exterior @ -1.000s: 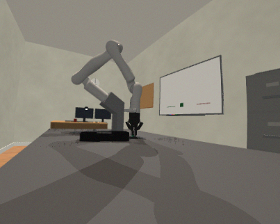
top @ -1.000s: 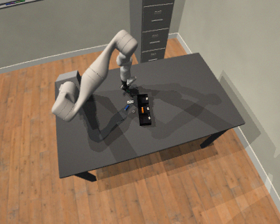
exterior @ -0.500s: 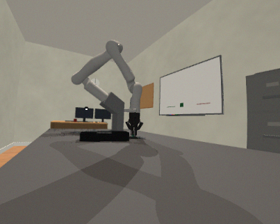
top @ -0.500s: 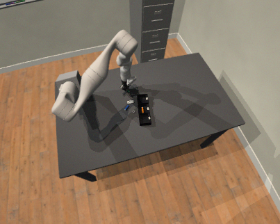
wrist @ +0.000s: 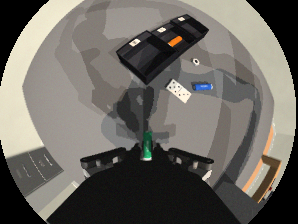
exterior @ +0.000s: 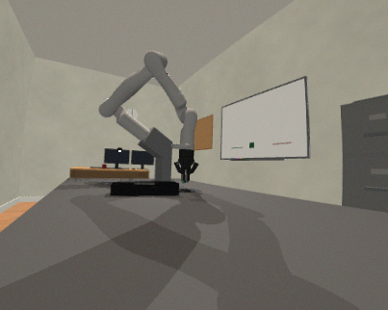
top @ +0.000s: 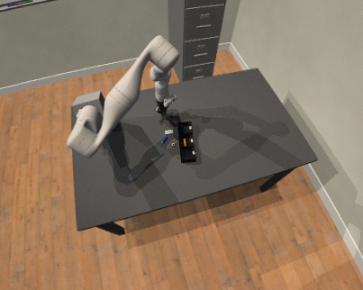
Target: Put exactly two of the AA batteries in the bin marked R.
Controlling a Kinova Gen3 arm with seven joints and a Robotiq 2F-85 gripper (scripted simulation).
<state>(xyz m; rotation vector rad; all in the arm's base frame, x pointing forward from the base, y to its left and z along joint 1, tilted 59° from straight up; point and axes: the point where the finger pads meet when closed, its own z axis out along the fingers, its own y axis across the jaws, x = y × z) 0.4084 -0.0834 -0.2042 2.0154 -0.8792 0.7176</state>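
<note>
The black bin lies 22 cm to the right of my hand, 10 cm ahead of it and 3 cm below it. Also, from my hand: white block: 12 cm to the right, 5 cm below, 1 cm ahead; then green AA battery: 2 cm below; then blue AA battery: 17 cm to the right, 5 cm below, 3 cm behind.
</note>
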